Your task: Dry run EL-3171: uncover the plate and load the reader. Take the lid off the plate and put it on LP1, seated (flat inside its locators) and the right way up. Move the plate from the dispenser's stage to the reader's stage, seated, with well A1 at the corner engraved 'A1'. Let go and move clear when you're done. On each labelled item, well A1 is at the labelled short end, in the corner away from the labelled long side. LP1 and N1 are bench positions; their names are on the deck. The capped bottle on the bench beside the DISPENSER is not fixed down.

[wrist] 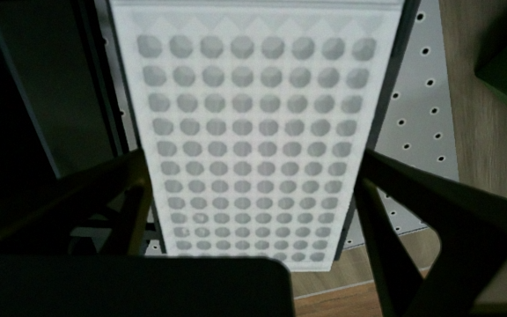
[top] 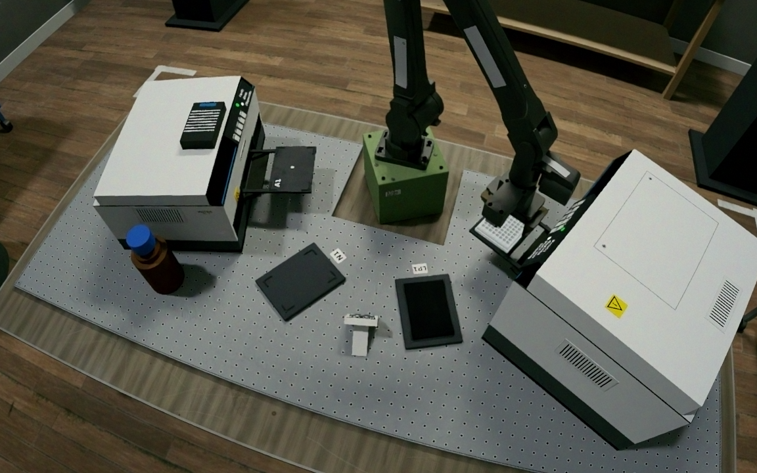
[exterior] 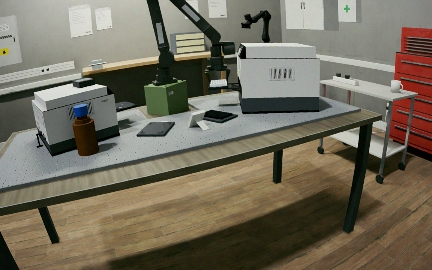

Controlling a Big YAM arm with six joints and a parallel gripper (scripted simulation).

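The well plate lies right at my hand. Also, from my hand: LP1 pad: 20 cm ahead, 12 cm to the right, 12 cm below; dark lid: 20 cm ahead, 12 cm to the right, 11 cm below; N1 nest: 40 cm to the right, 21 cm ahead, 12 cm below.
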